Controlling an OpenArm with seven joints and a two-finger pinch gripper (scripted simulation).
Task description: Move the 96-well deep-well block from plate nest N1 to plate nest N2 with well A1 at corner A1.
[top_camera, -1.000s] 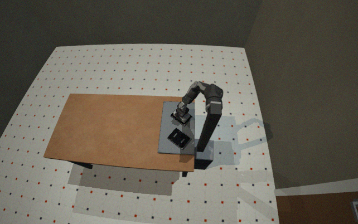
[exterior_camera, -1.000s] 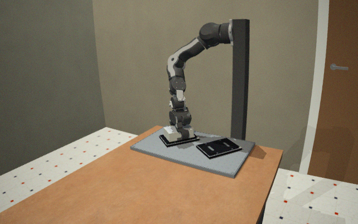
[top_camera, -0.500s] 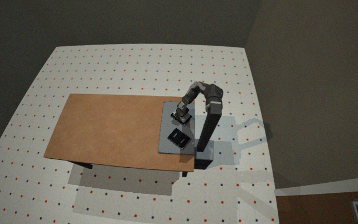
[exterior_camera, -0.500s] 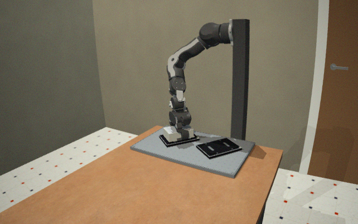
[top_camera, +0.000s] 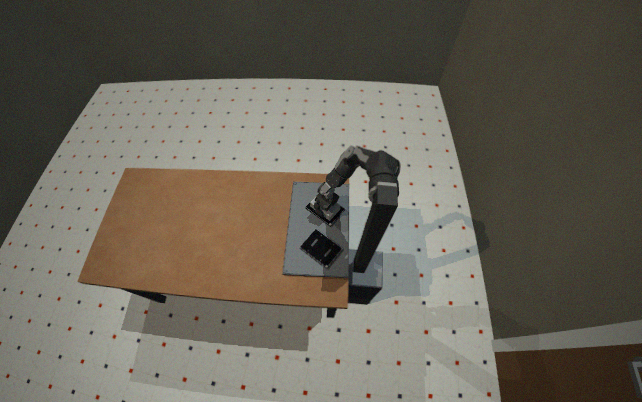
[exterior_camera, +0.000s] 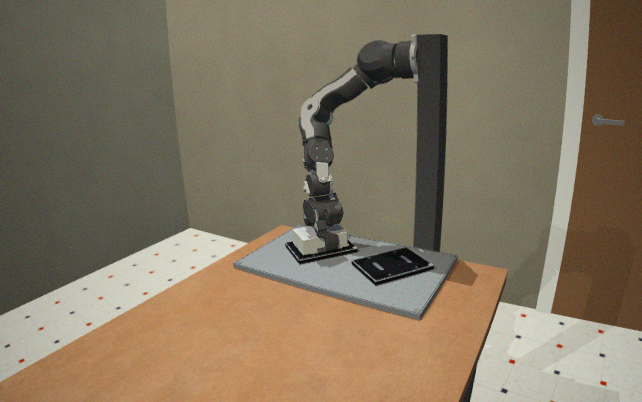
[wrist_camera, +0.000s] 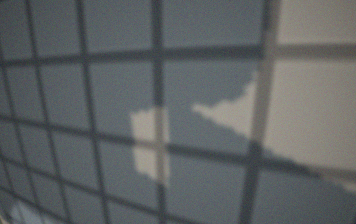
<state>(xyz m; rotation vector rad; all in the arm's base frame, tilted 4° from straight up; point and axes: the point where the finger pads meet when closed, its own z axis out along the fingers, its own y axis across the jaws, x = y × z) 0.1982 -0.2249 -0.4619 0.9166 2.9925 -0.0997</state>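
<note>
My gripper is now 2 cm below the deep-well block. From my hand the other things lie so: plate nest N1: 21 cm to the left, 1 cm below; then A1 label: 30 cm to the left, 3 cm behind, 1 cm below; then plate nest N2: 1 cm below.
</note>
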